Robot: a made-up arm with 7 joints. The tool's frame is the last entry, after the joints. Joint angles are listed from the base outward. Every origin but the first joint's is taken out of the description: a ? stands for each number. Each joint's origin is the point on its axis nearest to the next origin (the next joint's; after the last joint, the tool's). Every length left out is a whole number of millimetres.
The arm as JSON. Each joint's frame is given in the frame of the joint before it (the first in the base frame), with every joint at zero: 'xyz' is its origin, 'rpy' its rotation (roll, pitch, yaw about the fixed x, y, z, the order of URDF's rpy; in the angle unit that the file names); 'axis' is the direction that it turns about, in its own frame. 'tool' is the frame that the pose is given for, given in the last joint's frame.
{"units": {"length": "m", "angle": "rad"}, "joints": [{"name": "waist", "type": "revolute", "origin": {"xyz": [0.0, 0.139, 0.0], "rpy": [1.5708, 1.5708, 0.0]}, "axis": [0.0, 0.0, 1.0]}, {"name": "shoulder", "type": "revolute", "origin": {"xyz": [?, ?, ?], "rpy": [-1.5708, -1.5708, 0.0]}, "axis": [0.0, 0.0, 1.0]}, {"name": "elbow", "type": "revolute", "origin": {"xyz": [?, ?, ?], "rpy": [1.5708, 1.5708, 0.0]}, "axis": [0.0, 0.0, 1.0]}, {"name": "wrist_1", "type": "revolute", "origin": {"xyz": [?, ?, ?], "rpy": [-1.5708, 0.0, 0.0]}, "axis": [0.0, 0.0, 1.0]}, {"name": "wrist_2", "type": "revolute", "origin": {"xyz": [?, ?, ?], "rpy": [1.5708, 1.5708, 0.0]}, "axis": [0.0, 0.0, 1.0]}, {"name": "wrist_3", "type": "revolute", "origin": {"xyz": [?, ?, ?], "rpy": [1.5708, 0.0, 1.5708]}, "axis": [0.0, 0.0, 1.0]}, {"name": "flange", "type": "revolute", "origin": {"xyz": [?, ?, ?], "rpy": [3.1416, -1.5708, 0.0]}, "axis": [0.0, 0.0, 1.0]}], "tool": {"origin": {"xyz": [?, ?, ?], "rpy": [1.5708, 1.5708, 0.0]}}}
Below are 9 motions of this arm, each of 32 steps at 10 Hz.
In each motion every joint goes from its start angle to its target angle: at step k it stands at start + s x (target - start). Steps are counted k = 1, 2, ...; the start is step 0. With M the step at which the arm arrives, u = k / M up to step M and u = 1 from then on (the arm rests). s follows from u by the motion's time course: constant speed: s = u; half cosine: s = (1 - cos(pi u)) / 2; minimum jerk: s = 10 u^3 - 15 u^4 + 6 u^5.
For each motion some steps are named. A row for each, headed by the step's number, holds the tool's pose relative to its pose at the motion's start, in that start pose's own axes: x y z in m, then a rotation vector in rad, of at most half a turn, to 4 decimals.
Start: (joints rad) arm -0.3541 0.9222 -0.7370 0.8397 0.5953 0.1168 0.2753
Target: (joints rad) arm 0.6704 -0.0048 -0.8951 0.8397 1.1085 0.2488 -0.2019
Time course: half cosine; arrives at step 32
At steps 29, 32:
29: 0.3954 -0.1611 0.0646 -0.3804 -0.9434 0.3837
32: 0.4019 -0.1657 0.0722 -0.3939 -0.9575 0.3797

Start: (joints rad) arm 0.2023 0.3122 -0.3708 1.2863 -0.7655 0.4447 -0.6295
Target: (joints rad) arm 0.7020 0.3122 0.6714 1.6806 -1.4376 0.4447 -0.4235
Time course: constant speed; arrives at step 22
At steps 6, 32:
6: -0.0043 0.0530 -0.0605 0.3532 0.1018 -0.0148
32: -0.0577 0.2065 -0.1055 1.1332 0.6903 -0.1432

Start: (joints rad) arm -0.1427 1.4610 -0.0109 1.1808 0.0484 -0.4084 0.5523
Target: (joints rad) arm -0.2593 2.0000 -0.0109 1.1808 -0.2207 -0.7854 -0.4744
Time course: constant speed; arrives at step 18
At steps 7, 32:
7: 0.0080 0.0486 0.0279 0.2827 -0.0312 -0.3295
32: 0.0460 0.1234 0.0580 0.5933 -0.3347 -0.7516

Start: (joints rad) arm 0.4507 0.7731 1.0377 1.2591 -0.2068 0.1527 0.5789
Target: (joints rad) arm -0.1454 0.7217 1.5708 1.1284 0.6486 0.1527 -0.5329
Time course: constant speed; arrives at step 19
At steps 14, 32:
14: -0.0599 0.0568 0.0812 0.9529 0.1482 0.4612
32: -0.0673 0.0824 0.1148 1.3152 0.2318 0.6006

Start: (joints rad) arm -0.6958 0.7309 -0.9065 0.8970 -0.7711 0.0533 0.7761
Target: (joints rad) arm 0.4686 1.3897 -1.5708 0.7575 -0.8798 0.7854 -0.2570
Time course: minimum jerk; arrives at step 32
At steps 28, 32:
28: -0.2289 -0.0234 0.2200 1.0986 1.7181 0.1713
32: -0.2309 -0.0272 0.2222 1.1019 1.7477 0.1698

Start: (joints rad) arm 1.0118 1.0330 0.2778 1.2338 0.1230 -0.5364 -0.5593
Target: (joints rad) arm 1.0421 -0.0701 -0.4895 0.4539 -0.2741 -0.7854 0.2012
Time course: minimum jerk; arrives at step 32
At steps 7, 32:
7: -0.0114 -0.0183 0.0277 -0.1028 0.0860 0.0165
32: 0.1451 -0.2265 0.3436 -1.6800 0.3807 0.8529

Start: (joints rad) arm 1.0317 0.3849 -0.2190 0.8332 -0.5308 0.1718 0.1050
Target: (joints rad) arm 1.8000 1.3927 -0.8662 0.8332 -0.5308 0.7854 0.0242
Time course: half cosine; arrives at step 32
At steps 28, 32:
28: -0.0765 0.3076 0.1458 0.9649 0.9670 -0.3555
32: -0.0824 0.3130 0.1576 0.9956 1.0204 -0.3468

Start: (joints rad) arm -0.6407 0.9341 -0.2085 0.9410 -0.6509 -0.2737 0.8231
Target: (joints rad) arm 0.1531 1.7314 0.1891 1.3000 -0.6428 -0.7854 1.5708
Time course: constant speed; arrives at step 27
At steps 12, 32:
12: -0.0484 0.0814 0.1719 0.2531 0.2107 -0.2124
32: -0.0426 0.0096 0.3912 0.4115 0.7842 -0.2716

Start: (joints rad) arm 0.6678 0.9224 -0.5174 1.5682 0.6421 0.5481 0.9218
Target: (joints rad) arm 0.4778 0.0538 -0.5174 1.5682 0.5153 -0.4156 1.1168
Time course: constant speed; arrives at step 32
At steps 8, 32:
8: -0.0052 -0.0142 -0.0577 -0.1886 -0.2690 -0.1559
32: 0.0245 -0.1050 -0.1970 -0.4559 -1.2057 -0.5527

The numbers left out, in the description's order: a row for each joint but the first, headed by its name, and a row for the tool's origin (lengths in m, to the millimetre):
shoulder: 0.0 0.0 0.0
elbow: 0.0 0.241 0.0
wrist_1: 0.0 0.0 0.0
wrist_2: 0.0 0.164 0.0
wrist_3: 0.0 0.0 0.0
flange: 0.0 0.0 0.0
tool: 0.0 0.0 0.0

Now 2 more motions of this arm.
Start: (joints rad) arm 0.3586 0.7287 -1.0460 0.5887 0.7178 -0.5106 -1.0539
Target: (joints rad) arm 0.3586 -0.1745 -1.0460 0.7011 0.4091 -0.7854 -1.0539
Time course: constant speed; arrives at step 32
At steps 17, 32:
17: 0.0615 -0.1256 0.1287 -0.3797 -0.0057 0.4670
32: 0.1632 -0.1747 0.2508 -0.6399 0.0055 0.9439

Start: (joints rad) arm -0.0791 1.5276 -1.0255 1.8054 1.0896 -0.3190 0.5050
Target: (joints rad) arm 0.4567 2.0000 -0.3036 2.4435 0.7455 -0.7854 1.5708
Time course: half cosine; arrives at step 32
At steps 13, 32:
13: 0.0926 -0.0047 0.0197 -0.3917 -0.1674 -0.6471
32: 0.1924 -0.1065 0.0572 -1.0424 0.5557 -1.8385

